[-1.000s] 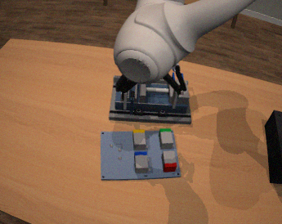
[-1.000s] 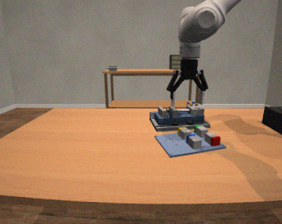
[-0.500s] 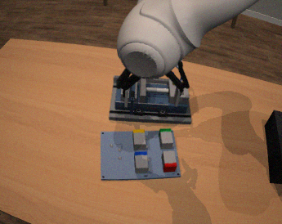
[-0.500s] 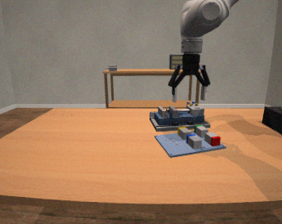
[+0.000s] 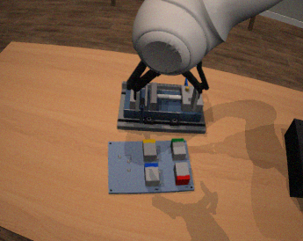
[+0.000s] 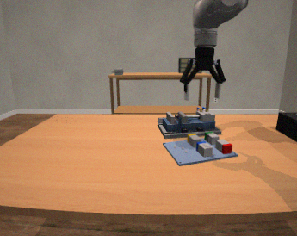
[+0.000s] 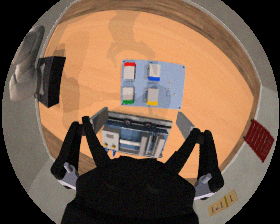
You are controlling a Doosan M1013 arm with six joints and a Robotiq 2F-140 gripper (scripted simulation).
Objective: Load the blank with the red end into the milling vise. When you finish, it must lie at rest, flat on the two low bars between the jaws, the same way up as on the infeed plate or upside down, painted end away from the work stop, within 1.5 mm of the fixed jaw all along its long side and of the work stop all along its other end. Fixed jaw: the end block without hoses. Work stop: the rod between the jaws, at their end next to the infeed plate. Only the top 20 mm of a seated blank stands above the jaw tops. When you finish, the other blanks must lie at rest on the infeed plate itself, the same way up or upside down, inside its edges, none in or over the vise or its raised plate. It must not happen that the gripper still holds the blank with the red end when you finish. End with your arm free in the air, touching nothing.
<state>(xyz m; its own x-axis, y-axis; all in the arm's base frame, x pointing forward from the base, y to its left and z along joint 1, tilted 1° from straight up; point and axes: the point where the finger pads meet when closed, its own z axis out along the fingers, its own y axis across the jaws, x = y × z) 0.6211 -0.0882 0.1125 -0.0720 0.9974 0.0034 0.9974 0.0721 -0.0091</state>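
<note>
Right now the blue-ended blank is 19 cm below my hand, 10 cm to the left of it and 2 cm ahead of it. Also, from my hand: green-ended blank (19 cm below, 6 cm behind); fixed jaw (18 cm to the right, 14 cm below, 9 cm ahead); yellow-ended blank (19 cm below, 3 cm ahead, 1 cm to the left).
</note>
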